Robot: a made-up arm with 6 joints. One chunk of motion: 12 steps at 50 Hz.
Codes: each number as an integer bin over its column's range. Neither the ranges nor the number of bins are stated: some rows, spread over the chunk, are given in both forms.
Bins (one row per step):
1: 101 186 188 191 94 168
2: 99 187 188 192 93 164
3: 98 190 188 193 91 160
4: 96 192 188 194 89 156
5: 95 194 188 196 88 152
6: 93 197 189 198 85 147
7: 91 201 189 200 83 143
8: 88 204 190 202 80 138
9: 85 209 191 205 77 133
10: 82 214 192 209 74 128
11: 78 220 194 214 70 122
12: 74 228 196 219 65 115
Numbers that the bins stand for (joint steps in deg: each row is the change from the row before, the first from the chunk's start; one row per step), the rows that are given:
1: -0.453 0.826 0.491 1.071 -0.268 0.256
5: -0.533 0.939 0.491 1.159 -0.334 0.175
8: -0.627 1.080 0.512 1.265 -0.422 0.104
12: -0.813 1.419 0.575 1.565 -0.586 -0.014
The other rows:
2: -0.480 0.840 0.491 1.088 -0.279 0.236
3: -0.493 0.882 0.491 1.106 -0.301 0.216
4: -0.520 0.911 0.491 1.124 -0.323 0.195
6: -0.560 0.981 0.501 1.194 -0.367 0.149
7: -0.587 1.038 0.501 1.229 -0.389 0.129
9: -0.667 1.151 0.522 1.318 -0.455 0.078
10: -0.707 1.221 0.533 1.388 -0.487 0.053
11: -0.760 1.306 0.554 1.476 -0.531 0.022

